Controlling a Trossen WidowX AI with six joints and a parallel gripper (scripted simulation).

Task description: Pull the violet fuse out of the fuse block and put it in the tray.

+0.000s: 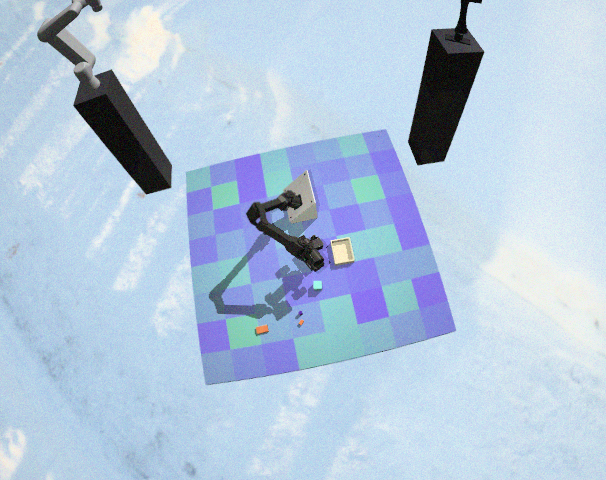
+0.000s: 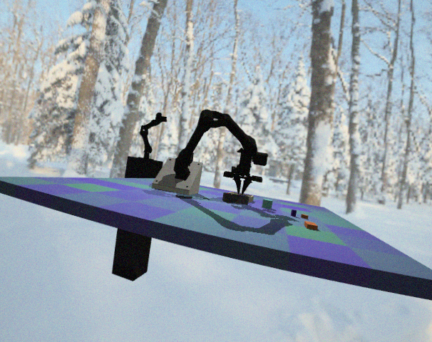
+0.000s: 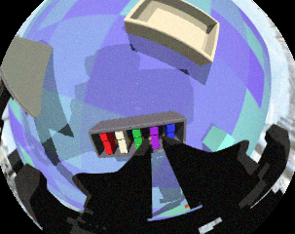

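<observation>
The violet fuse is 2 cm below my gripper tip. The rest, counted from my gripper tip: beige tray 18 cm to the left, 4 cm below, 2 cm behind; then teal cube 14 cm ahead, 2 cm to the left, 2 cm below.
</observation>
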